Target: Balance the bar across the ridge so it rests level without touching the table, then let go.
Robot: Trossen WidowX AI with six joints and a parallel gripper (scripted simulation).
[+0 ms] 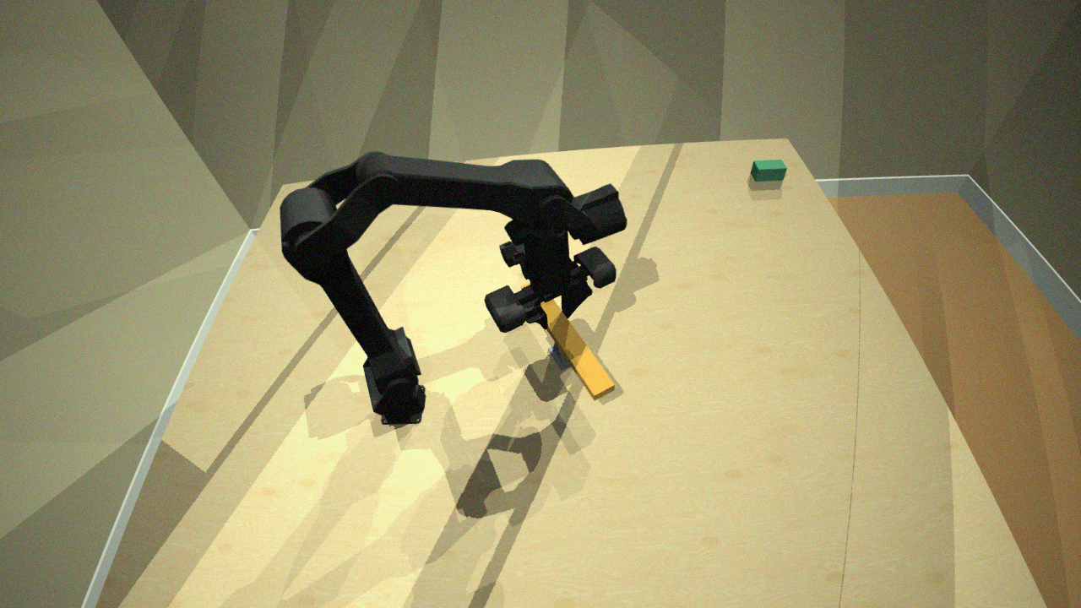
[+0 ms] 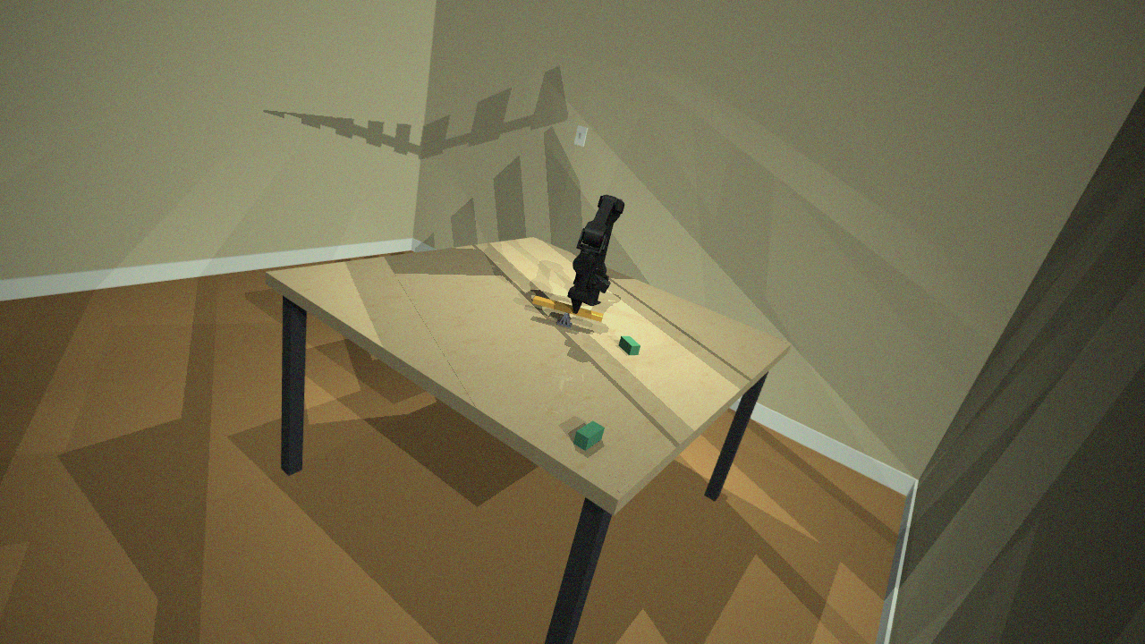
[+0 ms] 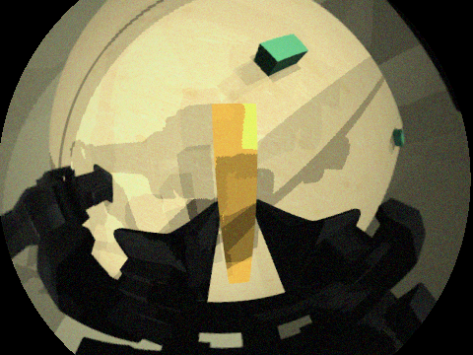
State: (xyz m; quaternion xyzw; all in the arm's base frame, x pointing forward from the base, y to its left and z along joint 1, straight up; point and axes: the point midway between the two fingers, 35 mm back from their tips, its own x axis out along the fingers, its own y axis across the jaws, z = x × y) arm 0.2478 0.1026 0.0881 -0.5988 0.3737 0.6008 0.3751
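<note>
Now: gripper tip 10 mm short of the orange bar and 30 mm to the left of it.
</note>
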